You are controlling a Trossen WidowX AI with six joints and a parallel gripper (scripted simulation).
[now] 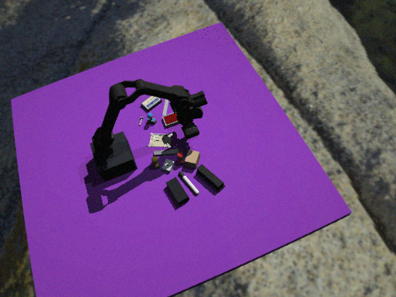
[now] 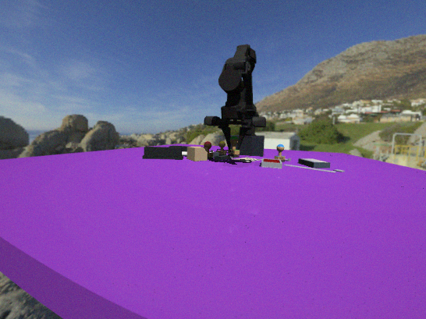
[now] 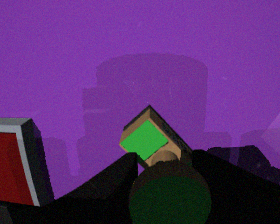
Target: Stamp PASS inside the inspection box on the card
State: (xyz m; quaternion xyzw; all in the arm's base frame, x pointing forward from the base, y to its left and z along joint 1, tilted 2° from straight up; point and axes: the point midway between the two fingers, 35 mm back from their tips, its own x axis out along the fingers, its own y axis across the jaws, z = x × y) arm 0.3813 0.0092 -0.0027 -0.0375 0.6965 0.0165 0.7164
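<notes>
The ink pad is 50 mm behind my gripper tip, 120 mm to the left of it and 40 mm below it. The rest, counted from my gripper tip: tan box (20 mm behind, 140 mm to the right, 20 mm below); red-knobbed stamp (70 mm behind, 120 mm to the right, 30 mm below); green-knobbed stamp (right at my gripper tip).
</notes>
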